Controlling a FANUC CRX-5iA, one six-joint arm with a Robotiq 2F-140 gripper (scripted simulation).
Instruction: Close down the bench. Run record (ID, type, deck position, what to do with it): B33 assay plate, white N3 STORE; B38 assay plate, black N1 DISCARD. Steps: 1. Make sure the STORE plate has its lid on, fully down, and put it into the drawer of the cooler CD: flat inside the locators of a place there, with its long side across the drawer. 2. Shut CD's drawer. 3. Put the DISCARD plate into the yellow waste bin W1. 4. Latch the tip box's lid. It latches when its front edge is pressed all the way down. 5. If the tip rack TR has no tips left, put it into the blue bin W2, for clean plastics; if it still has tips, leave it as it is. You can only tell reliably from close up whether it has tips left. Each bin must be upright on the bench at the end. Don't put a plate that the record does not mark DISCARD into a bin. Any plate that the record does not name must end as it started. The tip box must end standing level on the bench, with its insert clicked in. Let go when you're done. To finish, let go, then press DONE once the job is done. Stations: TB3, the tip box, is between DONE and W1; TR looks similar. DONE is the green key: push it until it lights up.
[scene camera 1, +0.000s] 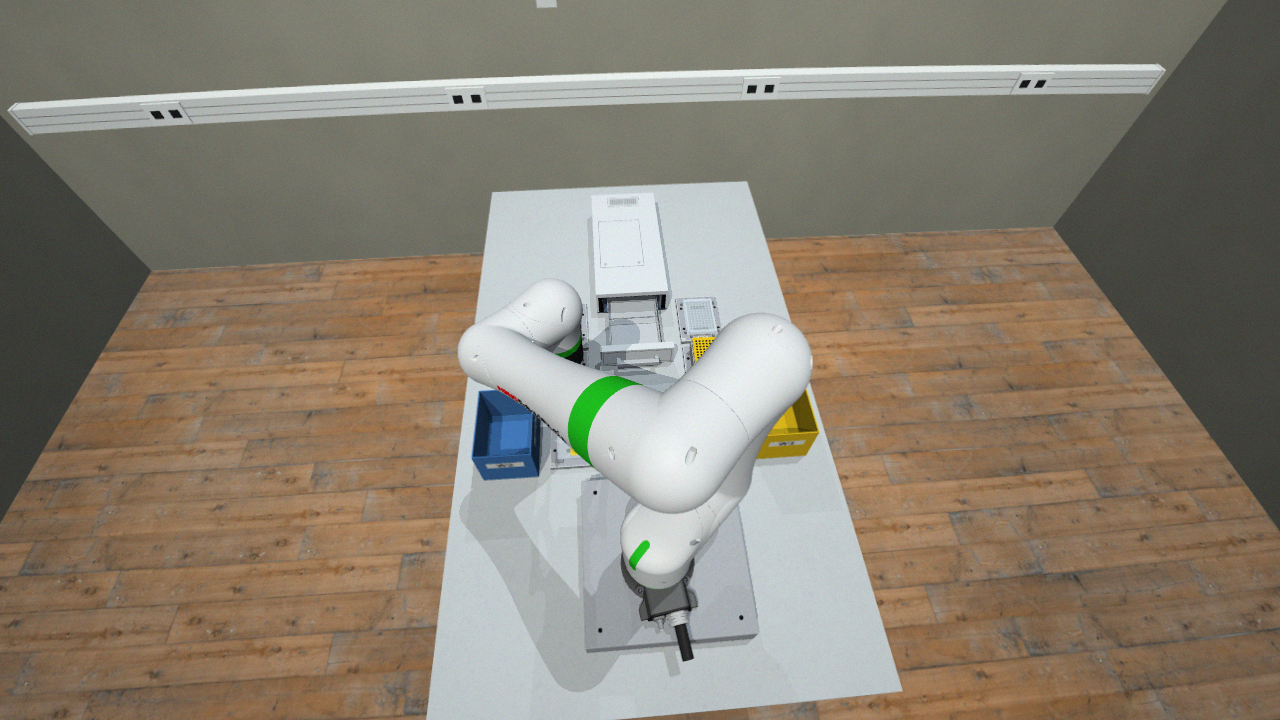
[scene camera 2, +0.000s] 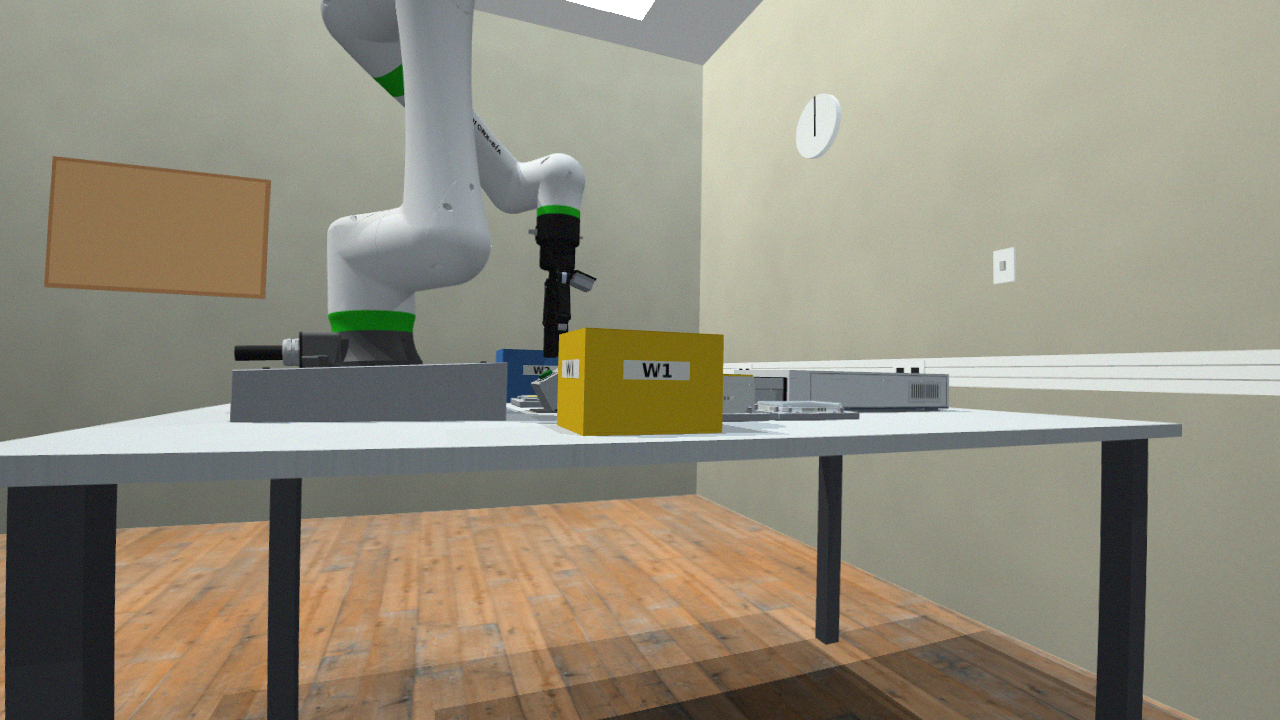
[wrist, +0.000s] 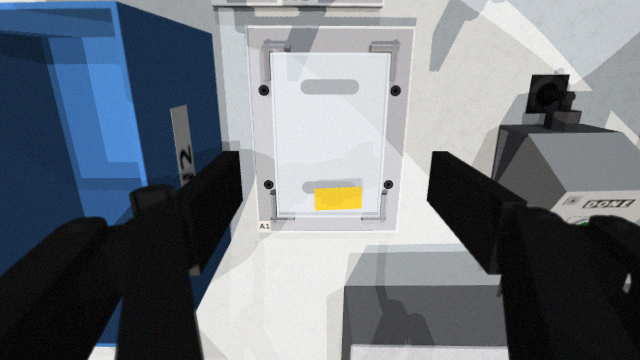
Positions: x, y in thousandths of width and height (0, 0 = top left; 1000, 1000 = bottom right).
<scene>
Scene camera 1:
yellow bin W1: 620, 605
blue bin W2: 393, 624
cooler CD: 491, 360
lidded plate: 552, 452
</scene>
